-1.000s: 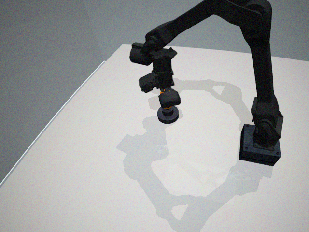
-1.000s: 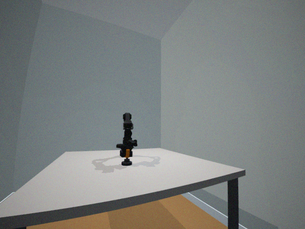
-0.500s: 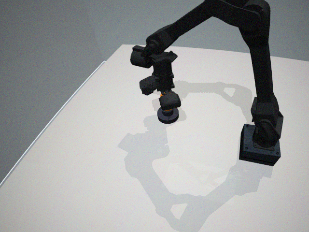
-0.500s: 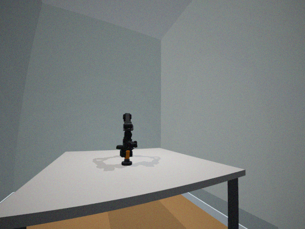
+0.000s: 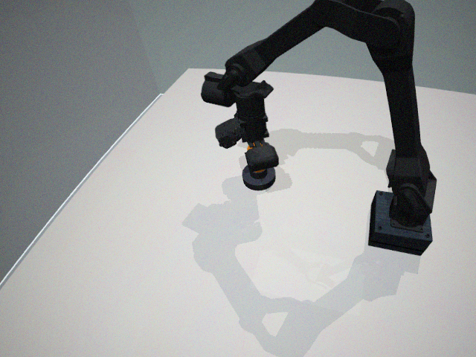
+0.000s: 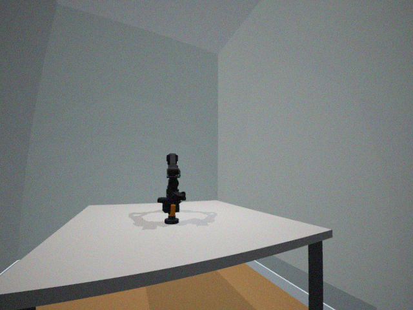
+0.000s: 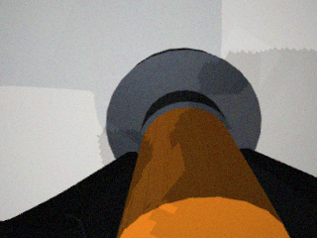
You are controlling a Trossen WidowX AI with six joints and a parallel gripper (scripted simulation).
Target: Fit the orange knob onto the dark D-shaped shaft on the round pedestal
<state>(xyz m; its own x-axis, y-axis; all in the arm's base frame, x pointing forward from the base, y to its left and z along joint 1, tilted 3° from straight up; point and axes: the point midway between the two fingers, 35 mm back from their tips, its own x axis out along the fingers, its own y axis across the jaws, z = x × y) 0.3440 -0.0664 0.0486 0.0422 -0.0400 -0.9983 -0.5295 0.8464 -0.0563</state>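
Now: the orange knob 2 cm above my gripper tip. From my gripper tip the other things lie so: pedestal (2 cm below).
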